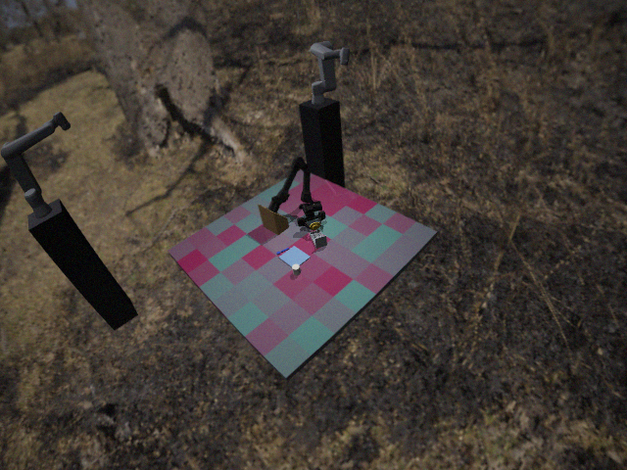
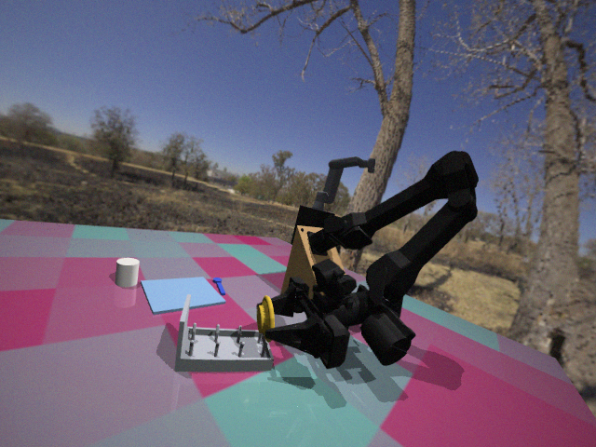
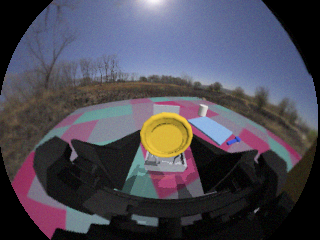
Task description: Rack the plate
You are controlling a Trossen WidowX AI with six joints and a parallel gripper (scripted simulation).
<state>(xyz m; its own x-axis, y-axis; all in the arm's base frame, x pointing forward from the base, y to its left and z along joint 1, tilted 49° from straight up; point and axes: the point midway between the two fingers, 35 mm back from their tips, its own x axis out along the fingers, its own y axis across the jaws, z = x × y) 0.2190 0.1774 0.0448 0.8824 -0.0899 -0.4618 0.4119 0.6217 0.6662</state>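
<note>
The grey dish rack is 4 cm ahead of my gripper tip, 2 cm to the right of it and 5 cm below it. The rest, counted from my gripper tip: yellow plate 1 cm behind; light blue mat 4 cm ahead, 23 cm to the right, 7 cm below; small blue spoon 6 cm behind, 25 cm to the right, 7 cm below.
</note>
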